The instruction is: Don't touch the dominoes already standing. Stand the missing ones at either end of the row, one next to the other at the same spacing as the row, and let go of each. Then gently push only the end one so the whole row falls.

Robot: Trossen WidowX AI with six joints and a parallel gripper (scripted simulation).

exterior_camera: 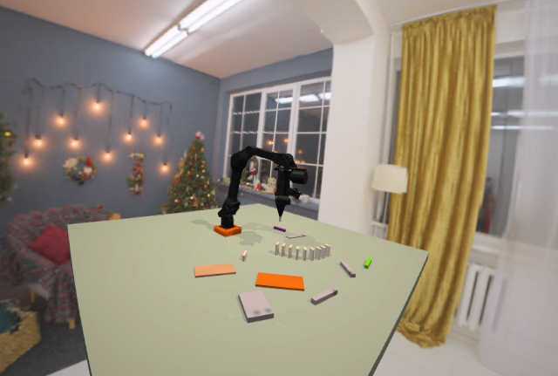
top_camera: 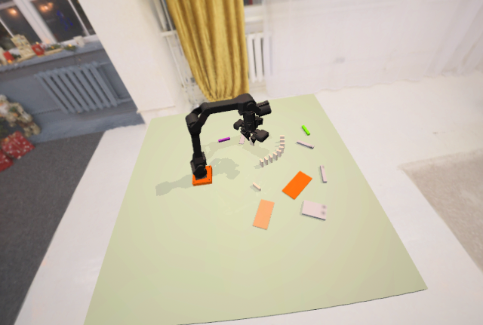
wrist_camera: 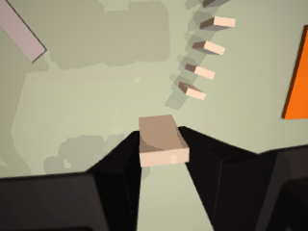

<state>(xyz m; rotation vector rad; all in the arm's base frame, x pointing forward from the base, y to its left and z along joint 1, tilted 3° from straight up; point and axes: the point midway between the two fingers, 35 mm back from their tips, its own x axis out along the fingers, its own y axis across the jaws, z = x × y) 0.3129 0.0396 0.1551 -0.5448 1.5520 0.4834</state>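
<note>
Now: gripper tip 330 mm to the left of the peach plate, 150 mm above it and 30 mm past it. Also, from my gripper tip: green stick: 380 mm ahead, 150 mm below, 140 mm to the left; then purple stick: 220 mm to the left, 150 mm below, 140 mm behind; then orange plate: 220 mm to the right, 170 mm ahead, 150 mm below.
</note>
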